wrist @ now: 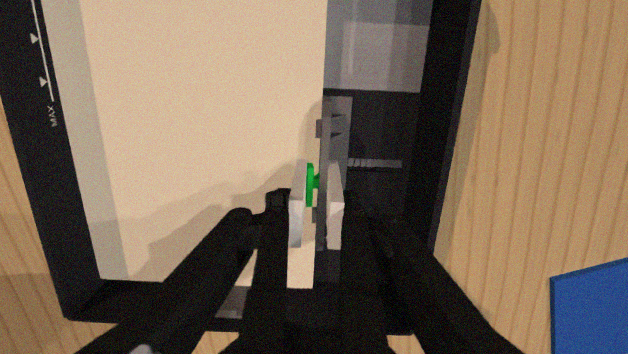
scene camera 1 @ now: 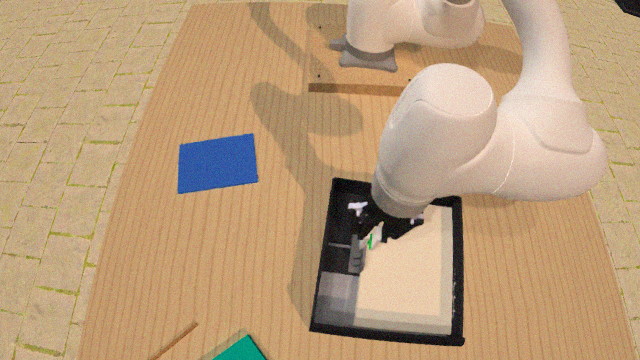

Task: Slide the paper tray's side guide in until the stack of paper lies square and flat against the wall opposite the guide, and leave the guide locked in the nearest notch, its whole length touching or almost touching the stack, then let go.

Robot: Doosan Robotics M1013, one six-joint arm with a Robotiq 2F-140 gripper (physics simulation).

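Frame: origin at the arm's base, x ahead, y left, z up, level; metres.
Seen in the pictures: gripper, fingertip midpoint: [wrist: 316, 178] [scene camera 1: 366, 243]; arm's base, origin of the base link: [scene camera 1: 368, 53].
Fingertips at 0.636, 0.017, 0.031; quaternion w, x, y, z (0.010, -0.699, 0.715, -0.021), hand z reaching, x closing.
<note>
Offsets run from my fingertips to a thing's middle, as dx, dy, dz. "spot": to the spot under its first point. Level surfaces: height alone.
The black paper tray [scene camera 1: 387, 338] [wrist: 442, 100] holds a cream stack of paper @(+0.027, +0.102, -0.036) [scene camera 1: 405, 280] [wrist: 200, 100]. The stack lies flat, its far long side along the wall [scene camera 1: 458, 280] [wrist: 40, 175] opposite the guide, with no clear gap showing. The grey side guide @(spot: +0.021, -0.016, -0.044) [scene camera 1: 355, 256] [wrist: 342, 145] stands upright along the stack's other long side, touching or almost touching it. Whether it is locked in a notch cannot be told. My gripper [scene camera 1: 369, 239] [wrist: 316, 178] is shut on the guide's upright plate and green tab @(-0.002, +0.005, +0.010) [scene camera 1: 370, 242] [wrist: 310, 185]; the arm partly hides it in the scene view.
A blue sheet @(-0.177, -0.394, -0.062) [scene camera 1: 218, 163] [wrist: 592, 310] lies on the wooden table @(dz -0.066) [scene camera 1: 225, 250] beside the tray. A green object @(spot: +0.256, -0.229, -0.048) [scene camera 1: 241, 350] and a thin brown stick @(+0.289, -0.397, -0.062) [scene camera 1: 175, 340] lie near the front edge. The tray's end wall stands beneath the gripper's linkage.
</note>
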